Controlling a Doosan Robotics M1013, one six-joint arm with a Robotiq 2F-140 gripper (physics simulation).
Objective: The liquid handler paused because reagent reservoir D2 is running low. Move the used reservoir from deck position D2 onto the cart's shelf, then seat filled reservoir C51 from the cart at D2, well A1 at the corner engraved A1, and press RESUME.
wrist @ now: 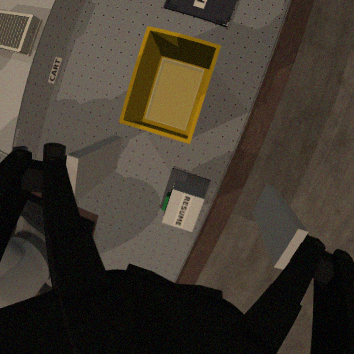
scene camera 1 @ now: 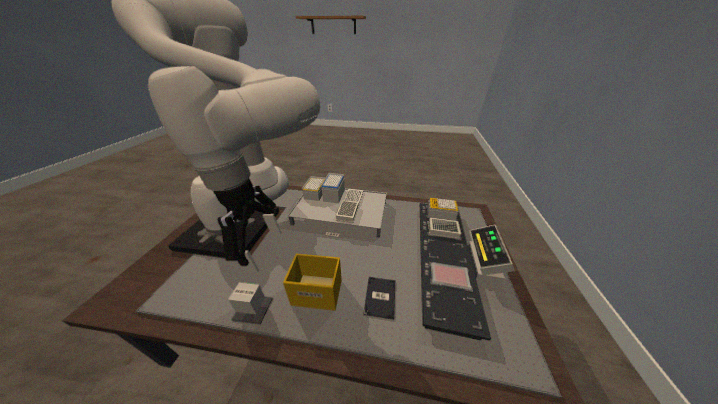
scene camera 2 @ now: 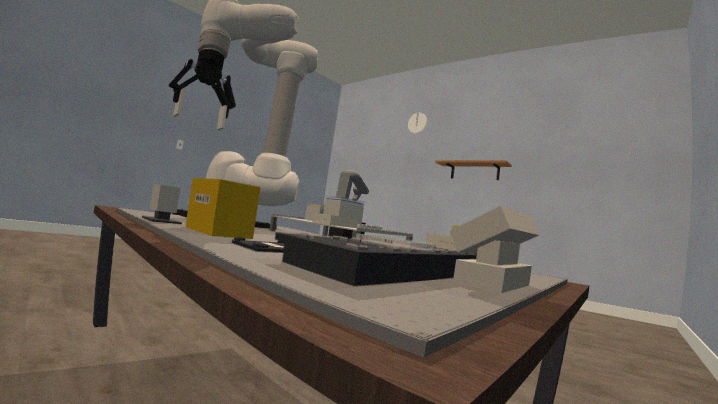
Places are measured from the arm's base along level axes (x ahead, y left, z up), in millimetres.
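Where they show: gripper, between the fingertips: [wrist: 189, 175] [scene camera 1: 265, 250] [scene camera 2: 199, 122]; arm's base, origin of its link: [wrist: 38, 250].
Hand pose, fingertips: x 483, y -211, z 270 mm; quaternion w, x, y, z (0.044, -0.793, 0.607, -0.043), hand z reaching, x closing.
Things, the pixels of their top centre, and the offset from my fingertips. "spot": a spot on its surface instead.
- cart's shelf, a spot on its surface: [wrist: 7, 95] spot: dx -114, dy +426, dz -231 mm
- white RESUME block, centre of its top: [wrist: 182, 210] [scene camera 2: 166, 186] [scene camera 1: 244, 291] dx -100, dy -47, dz -186 mm
- yellow waste bin, centre of its top: [wrist: 168, 82] [scene camera 2: 225, 182] [scene camera 1: 313, 269] dx +73, dy +87, dz -156 mm
- dark pad, a spot on its surface: [scene camera 1: 380, 306] spot: dx +306, dy +119, dz -282 mm
- yellow-topped box, centre of its top: [scene camera 1: 443, 203] dx +447, dy +668, dz -179 mm
- pink plate, centre of its top: [scene camera 2: 395, 238] [scene camera 1: 450, 274] dx +513, dy +302, dz -229 mm
- display panel, a spot on its surface: [scene camera 1: 492, 247] spot: dx +640, dy +436, dz -171 mm
My gripper [scene camera 1: 262, 241] [scene camera 2: 199, 113] [wrist: 189, 175] is open and empty, high above the near left part of the table. The black deck [scene camera 1: 451, 312] [scene camera 2: 321, 258] is at the right of scene camera 1; its position labels are too small to read. A low white-rimmed labware piece with a dark grid [scene camera 1: 444, 227] sits near its far end. Two similar low pieces [scene camera 1: 353, 195] [scene camera 1: 346, 210] stand on the cart's shelf [scene camera 1: 311, 213] [wrist: 7, 95]; I cannot tell which is C51. The white RESUME block [scene camera 1: 246, 297] [scene camera 2: 164, 197] [wrist: 183, 212] lies below my gripper.
A yellow waste bin [scene camera 1: 313, 295] [scene camera 2: 223, 207] [wrist: 134, 90] stands beside the RESUME block. A dark pad [scene camera 1: 380, 306] lies between bin and deck. The deck also holds a yellow-topped box [scene camera 1: 442, 207] and a pink plate [scene camera 1: 450, 276]. Two taller boxes [scene camera 1: 333, 188] [scene camera 1: 313, 188] stand on the cart. A display panel [scene camera 1: 492, 247] adjoins the deck.
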